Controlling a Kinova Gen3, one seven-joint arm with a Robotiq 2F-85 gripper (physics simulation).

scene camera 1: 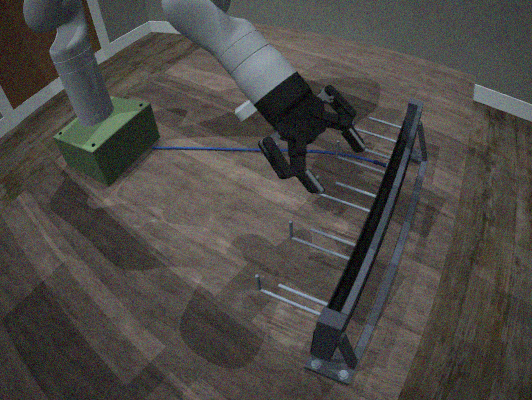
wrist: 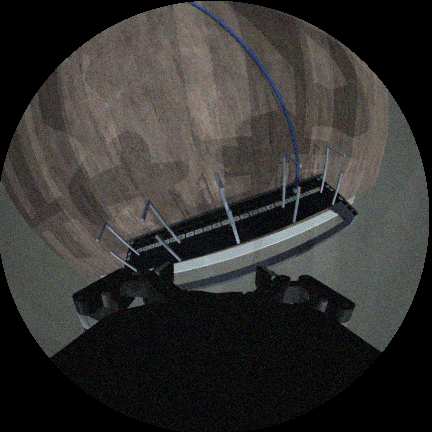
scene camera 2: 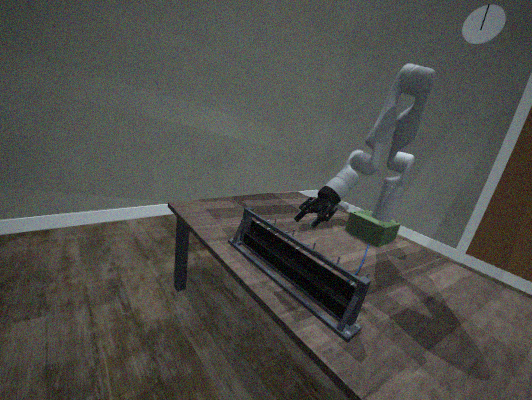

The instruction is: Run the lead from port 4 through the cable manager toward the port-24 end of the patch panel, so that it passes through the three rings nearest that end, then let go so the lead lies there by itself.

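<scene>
The blue lead [scene camera 1: 210, 149] [scene camera 2: 363, 258] [wrist: 277, 87] runs from the green box to a plug near one end of the black patch panel [scene camera 1: 371, 225] [scene camera 2: 300, 270] [wrist: 267, 217]. It curves down to the plug in the wrist view, beside the second ring from the right; whether it passes through that ring I cannot tell. The rings nearest the other end, at left in the wrist view, stand apart from it; one ring bar [scene camera 1: 320, 248] [wrist: 165, 222] is among them. My gripper [scene camera 1: 339, 166] [scene camera 2: 307, 221] [wrist: 214, 274] is open and empty, in the air above the ring side of the panel.
The green box [scene camera 1: 127, 142] [scene camera 2: 372, 231] stands on the table, under the arm's base. The ring posts stick out from the panel on the side facing that box. The table edge [scene camera 2: 265, 303] runs behind the panel, with the floor beyond. A wall stands at the back.
</scene>
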